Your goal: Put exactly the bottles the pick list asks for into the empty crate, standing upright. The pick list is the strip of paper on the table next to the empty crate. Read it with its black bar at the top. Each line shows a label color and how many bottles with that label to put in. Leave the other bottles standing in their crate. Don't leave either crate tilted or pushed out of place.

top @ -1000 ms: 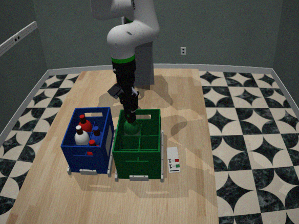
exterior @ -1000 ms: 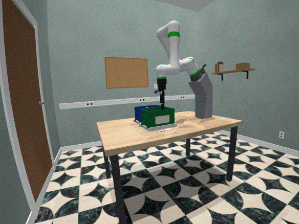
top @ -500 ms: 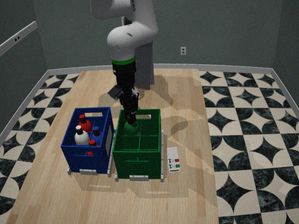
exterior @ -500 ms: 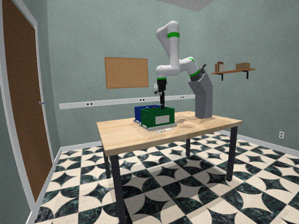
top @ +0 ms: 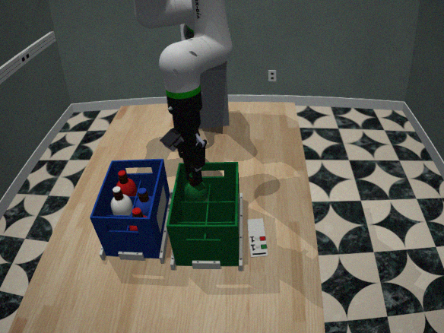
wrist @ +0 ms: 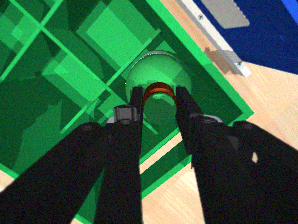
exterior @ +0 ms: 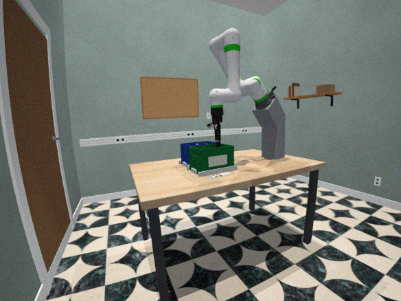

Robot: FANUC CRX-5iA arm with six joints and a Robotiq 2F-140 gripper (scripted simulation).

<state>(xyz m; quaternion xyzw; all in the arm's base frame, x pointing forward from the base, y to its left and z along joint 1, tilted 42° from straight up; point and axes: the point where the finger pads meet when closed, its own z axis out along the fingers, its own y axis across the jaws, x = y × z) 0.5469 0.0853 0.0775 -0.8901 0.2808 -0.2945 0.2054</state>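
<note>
The red-label bottle lies 24 cm to the right of my hand, 9 cm below it and 4 cm ahead of it. Also, from my hand: blue bottle 13 cm to the right, 10 cm ahead, 9 cm below; green bottle 8 cm below; green crate 9 cm below, 7 cm ahead, 6 cm to the left.
</note>
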